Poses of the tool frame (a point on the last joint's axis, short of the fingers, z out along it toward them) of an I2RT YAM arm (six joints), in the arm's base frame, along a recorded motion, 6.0 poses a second.
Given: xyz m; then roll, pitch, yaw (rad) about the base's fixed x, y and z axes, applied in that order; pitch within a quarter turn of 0, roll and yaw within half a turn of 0.
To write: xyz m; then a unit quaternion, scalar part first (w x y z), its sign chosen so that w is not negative. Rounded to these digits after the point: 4 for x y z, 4 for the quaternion.
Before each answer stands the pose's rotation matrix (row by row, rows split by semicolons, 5 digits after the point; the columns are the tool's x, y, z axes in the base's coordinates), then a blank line. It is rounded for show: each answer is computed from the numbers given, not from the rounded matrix.
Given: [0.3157 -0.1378 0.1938 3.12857 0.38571 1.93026]
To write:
-0.32593 0.93428 0.14452; 0.86731 0.35633 -0.34756; -0.37622 0.01207 -0.92645

[0.3157 -0.1378 0.1938 0.1612 0.5577 0.8076 -0.1039]
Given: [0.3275 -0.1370 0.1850 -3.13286 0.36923 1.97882]
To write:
-0.37005 0.91912 0.13518; 0.85604 0.39389 -0.33472; -0.36090 -0.00814 -0.93257

[0.3275 -0.1370 0.1850 0.1510 0.5405 0.8211 -0.1044]
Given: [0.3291 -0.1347 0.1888 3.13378 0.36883 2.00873]
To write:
-0.39555 0.90441 0.15996; 0.84473 0.42661 -0.32318; -0.36052 0.00729 -0.93272

[0.3291 -0.1347 0.1888 0.1568 0.5269 0.8299 -0.0952]
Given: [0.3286 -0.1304 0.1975 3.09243 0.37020 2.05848]
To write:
-0.43684 0.87402 0.21274; 0.82357 0.48372 -0.29621; -0.36180 0.04581 -0.93113

[0.3286 -0.1304 0.1975 0.1701 0.5026 0.8443 -0.0741]
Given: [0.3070 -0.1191 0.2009 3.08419 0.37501 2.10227]
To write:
-0.47158 0.84999 0.23478; 0.80215 0.52408 -0.28616; -0.36628 0.05338 -0.92897

[0.3070 -0.1191 0.2009 0.1757 0.4830 0.8551 -0.0681]
